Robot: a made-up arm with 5 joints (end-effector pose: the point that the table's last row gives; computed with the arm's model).
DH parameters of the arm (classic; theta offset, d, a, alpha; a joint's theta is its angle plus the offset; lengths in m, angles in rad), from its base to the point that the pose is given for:
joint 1: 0 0.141 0.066 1.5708
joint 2: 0 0.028 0.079 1.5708
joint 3: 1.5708 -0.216 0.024 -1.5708
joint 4: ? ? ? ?
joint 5: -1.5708 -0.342 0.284 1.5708
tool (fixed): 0 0.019 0 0
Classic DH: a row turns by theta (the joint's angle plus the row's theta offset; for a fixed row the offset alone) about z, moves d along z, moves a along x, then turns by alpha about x.
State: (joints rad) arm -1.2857 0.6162 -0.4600 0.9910 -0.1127
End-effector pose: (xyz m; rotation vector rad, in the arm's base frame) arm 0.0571 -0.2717 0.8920 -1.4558 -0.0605 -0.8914
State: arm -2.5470 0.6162 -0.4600 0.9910 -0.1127
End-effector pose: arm -0.2414 -0.1371 0.8920 -1.4204 0.9492 -1.8731
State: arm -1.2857 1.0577 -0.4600 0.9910 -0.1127
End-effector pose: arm -0.0389 0.0557 0.9100 -1.7882 -0.3601 -1.0086
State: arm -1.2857 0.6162 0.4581 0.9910 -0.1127
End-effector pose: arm -0.3934 -0.2320 0.7753 -1.0746 0.1832 -1.8249
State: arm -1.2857 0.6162 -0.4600 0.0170 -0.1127
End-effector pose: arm -0.0005 -0.5150 0.6912 -0.5480 -0.5048 -0.7767
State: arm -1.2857 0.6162 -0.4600 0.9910 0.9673
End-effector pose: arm -0.1574 -0.4327 0.7748 -0.8164 0.7368 -1.5629
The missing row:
joint 4: -1.5708 -0.195 0.071 1.5708
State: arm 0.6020 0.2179 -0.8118 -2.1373 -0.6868
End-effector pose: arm 0.1625 0.4780 0.0736 1.8069 0.8565 0.3843
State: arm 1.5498 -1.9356 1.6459 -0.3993 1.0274
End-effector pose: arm 0.3672 -0.0661 0.3684 -1.3554 0.7515 -0.8231
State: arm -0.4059 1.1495 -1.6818 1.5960 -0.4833
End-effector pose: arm -0.2593 0.5469 0.3396 2.3565 1.7738 -1.0763
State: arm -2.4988 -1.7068 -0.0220 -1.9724 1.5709
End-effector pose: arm 0.1938 -0.3709 -0.1451 -2.3714 1.8617 -0.0856
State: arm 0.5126 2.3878 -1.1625 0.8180 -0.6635
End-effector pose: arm -0.6575 -0.0514 0.0144 1.0713 2.5270 -0.0743
